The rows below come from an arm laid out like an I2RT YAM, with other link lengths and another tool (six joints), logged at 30 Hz.
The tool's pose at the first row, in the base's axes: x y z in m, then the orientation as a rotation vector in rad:
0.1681, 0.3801, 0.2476, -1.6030, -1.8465, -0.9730
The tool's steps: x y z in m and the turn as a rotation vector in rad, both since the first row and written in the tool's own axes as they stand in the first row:
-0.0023, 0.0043, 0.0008, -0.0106, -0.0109, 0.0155
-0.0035, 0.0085, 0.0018, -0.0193, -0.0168, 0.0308
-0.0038, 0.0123, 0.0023, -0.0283, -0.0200, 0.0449
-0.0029, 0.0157, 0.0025, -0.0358, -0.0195, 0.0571
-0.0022, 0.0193, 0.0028, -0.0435, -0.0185, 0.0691
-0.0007, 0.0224, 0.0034, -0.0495, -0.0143, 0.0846
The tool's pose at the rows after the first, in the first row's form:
0.1728, 0.3795, 0.2462, -1.6296, -1.8364, -0.9707
0.1772, 0.3798, 0.2454, -1.6510, -1.8234, -0.9696
0.1810, 0.3802, 0.2456, -1.6694, -1.8096, -0.9709
0.1842, 0.3810, 0.2468, -1.6827, -1.7955, -0.9738
0.1876, 0.3819, 0.2478, -1.6954, -1.7811, -0.9773
0.1905, 0.3834, 0.2492, -1.7071, -1.7615, -0.9794

